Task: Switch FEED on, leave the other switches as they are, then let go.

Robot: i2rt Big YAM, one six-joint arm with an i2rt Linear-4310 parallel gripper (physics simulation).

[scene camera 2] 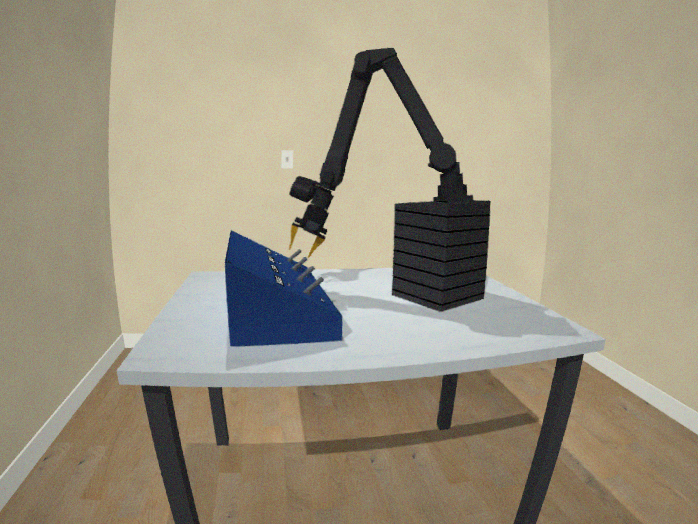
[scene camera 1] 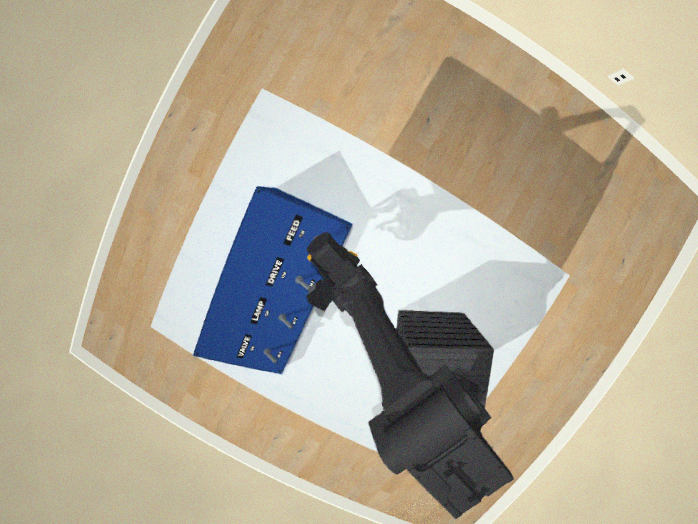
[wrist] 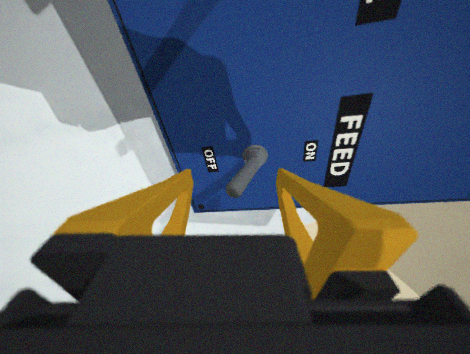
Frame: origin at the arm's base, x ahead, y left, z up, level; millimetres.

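Seen in the pictures: gripper, fingertip midpoint: (scene camera 2: 298, 253) (wrist: 234, 176); arm's base at its link origin: (scene camera 2: 452, 201).
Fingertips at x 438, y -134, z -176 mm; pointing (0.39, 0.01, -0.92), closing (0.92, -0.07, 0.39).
Offsets run from my fingertips to a thing's top centre. "*": to the spot under its first point. Level surfaces: height alone.
The blue switch panel (scene camera 1: 236, 270) (scene camera 2: 270, 315) (wrist: 300, 60) has a sloping face with levers labelled FEED, DRIVE, LAMP and VALVE. The grey FEED lever {dz +13, dx +12, dy -5 mm} (scene camera 2: 294, 255) (wrist: 245, 173) leans toward its OFF label {* dz -43, dx -7, dy -6 mm} (wrist: 209, 159), away from the ON label {* dz -3, dx +70, dy +1 mm} (wrist: 310, 150); my arm hides it in scene camera 1. My gripper (scene camera 2: 299, 252) (wrist: 234, 176) is partly open and holds nothing. Its yellow fingertips are above the panel, on either side of the FEED lever in the wrist view, with gaps on both sides. Whether they reach down to its depth is hard to tell.
The DRIVE lever {dz +12, dx +2, dy +115 mm} (scene camera 1: 304, 283) (scene camera 2: 299, 263), LAMP lever {dz +12, dx -8, dy +234 mm} (scene camera 1: 286, 320) (scene camera 2: 306, 274) and VALVE lever {dz +12, dx -17, dy +354 mm} (scene camera 1: 271, 355) (scene camera 2: 314, 284) stand in a row beside FEED. The black ribbed pedestal (scene camera 1: 445, 338) (scene camera 2: 439, 253) stands on the white table {dz -119 mm} (scene camera 1: 225, 169) (scene camera 2: 451, 349).
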